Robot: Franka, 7 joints.
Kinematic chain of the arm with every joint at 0, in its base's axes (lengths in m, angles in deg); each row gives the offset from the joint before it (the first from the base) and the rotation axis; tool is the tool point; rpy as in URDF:
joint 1: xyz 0 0 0.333 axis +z
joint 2: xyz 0 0 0 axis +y
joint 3: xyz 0 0 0.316 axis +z
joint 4: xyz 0.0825 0 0 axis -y
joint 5: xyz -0.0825 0 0.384 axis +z
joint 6: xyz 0 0 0 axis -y
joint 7: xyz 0.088 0 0 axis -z
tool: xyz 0 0 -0.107 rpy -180 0 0
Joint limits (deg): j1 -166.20..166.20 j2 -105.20..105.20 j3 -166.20..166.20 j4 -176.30..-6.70 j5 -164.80..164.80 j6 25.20..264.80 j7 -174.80..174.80
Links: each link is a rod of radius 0.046 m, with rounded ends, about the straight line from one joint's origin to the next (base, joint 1, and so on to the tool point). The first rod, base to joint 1, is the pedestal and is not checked.
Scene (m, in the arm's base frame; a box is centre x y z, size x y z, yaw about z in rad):
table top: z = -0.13
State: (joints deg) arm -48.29 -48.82 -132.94 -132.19 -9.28 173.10 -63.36
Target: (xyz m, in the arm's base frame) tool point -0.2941 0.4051 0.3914
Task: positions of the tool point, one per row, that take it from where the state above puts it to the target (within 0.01 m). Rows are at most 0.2 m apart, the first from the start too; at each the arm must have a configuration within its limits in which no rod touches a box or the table.
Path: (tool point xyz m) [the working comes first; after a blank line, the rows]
Joints at the target: -74.11 5.61 -160.90 -144.98 -4.86 180.26 -63.36
Straight joint move there: clear.

1: -0.5123 0.1009 0.1561
2: -0.4693 0.2321 0.2191
3: -0.3941 0.3377 0.3002
4: -0.2941 0.4051 0.3914

